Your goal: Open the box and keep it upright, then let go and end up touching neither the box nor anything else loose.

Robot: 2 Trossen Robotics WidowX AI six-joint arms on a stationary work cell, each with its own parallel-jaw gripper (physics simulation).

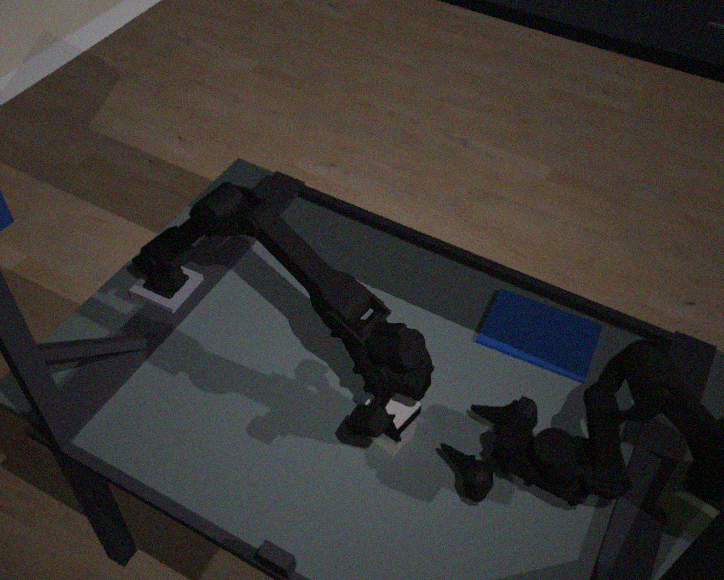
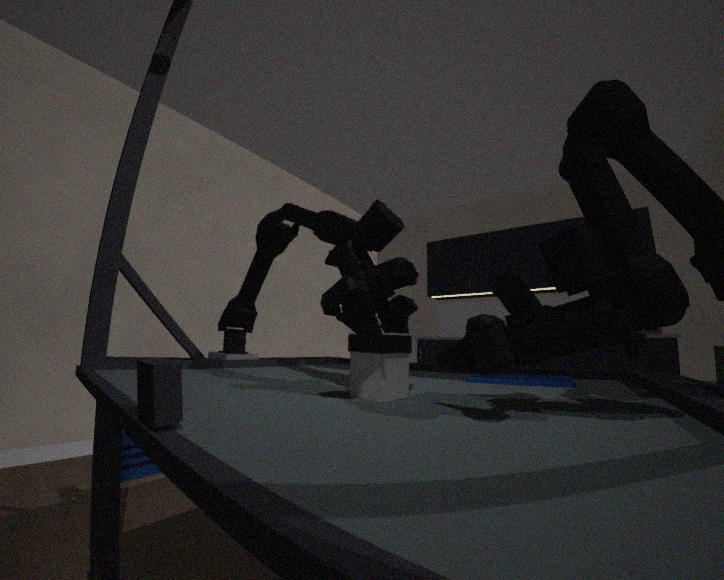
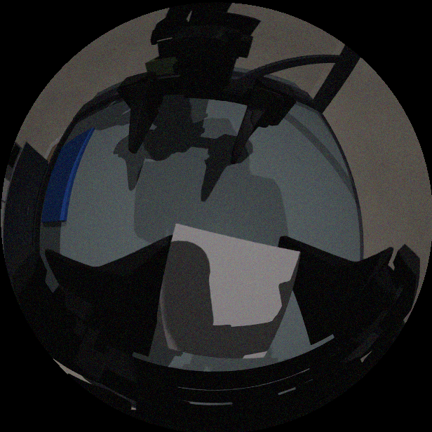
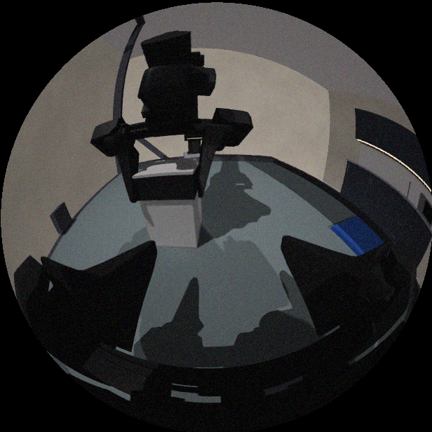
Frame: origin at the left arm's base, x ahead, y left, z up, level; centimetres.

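Seen in the pictures: left gripper, fingertip midpoint: (image 1: 408,424) (image 2: 397,353); right gripper, fingertip midpoint: (image 1: 456,425) (image 2: 453,357); left arm's base, link origin: (image 1: 166,282) (image 2: 233,353); right arm's base, link origin: (image 1: 711,485).
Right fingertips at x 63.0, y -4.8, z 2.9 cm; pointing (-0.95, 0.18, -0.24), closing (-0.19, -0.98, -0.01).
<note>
Pixels of each thing's top centre, then the offset from my right fingertips to it.
- black-sided lid with a white top, top centre: (image 2: 379,333) (image 1: 392,404) dx -10.5, dy -3.2, dz +3.3 cm
- flat blue object, top centre: (image 1: 540,332) (image 2: 520,377) dx +6.0, dy +30.4, dz -5.5 cm
- dark block, top centre: (image 2: 161,359) (image 1: 276,552) dx -15.6, dy -31.8, dz -0.5 cm
A small box stands upright on the table. Its pale body (image 1: 392,447) (image 2: 379,377) (image 4: 176,223) shows below a black-sided lid with a white top (image 1: 403,412) (image 2: 379,344) (image 3: 245,280) (image 4: 165,189). The lid covers the body, and no gap shows between them. My left gripper (image 1: 392,418) (image 2: 380,332) (image 3: 229,242) (image 4: 165,199) points down and is shut on the lid, one finger on each side. My right gripper (image 1: 456,428) (image 3: 177,153) (image 4: 220,245) is open and empty, low over the table and apart from the box. The inside of the box is hidden.
A flat blue object (image 1: 540,334) (image 2: 522,381) (image 3: 69,177) (image 4: 358,235) lies near the table's long edge. A dark block (image 1: 274,556) (image 2: 159,393) (image 4: 62,218) sits at the opposite edge. A dark frame post (image 2: 117,211) rises at a table corner.
</note>
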